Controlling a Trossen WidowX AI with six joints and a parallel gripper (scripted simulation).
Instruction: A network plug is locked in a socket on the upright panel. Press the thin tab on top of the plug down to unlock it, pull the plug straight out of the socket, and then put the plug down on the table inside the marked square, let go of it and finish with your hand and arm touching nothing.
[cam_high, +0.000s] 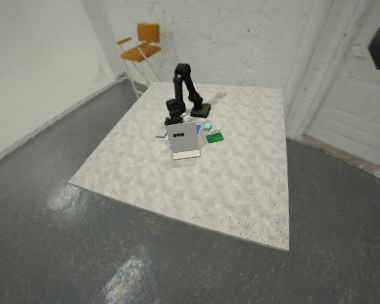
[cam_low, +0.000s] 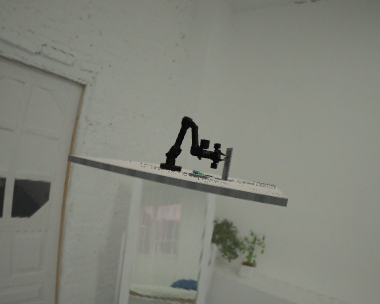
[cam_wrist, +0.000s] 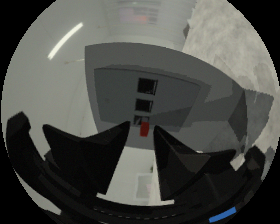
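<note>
Right now the marked square is 19 cm behind my gripper tip, 1 cm to the right of it and 16 cm below it. The rest, counted from my gripper tip: grey upright panel (3 cm ahead, 6 cm below); grey slab (15 cm behind, 22 cm to the right, 16 cm below); teal block (22 cm behind, 12 cm to the left, 15 cm below).
</note>
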